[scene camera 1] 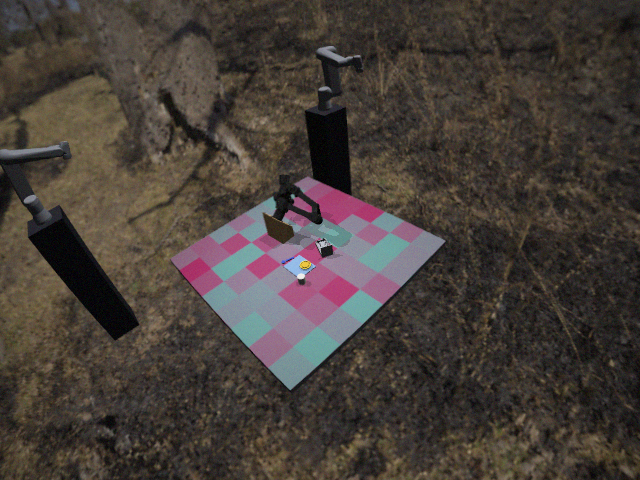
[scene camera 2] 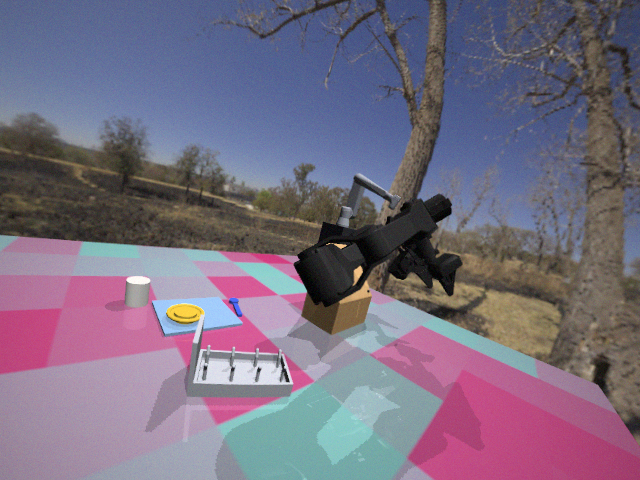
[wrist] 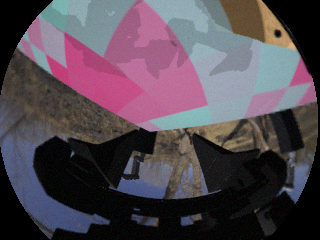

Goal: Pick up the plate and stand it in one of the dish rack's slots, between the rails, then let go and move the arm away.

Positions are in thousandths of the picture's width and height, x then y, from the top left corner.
My gripper (scene camera 2: 688,607) is open and holds nothing. Also in view: a grey dish rack (scene camera 2: 334,778), a white cup (scene camera 2: 215,601) and a light blue mat (scene camera 2: 341,657).
My gripper shows as well in the wrist view (wrist: 517,560). The wrist view misses the grey dish rack: it is out of frame. The wrist view does not show the white cup: it is out of frame.
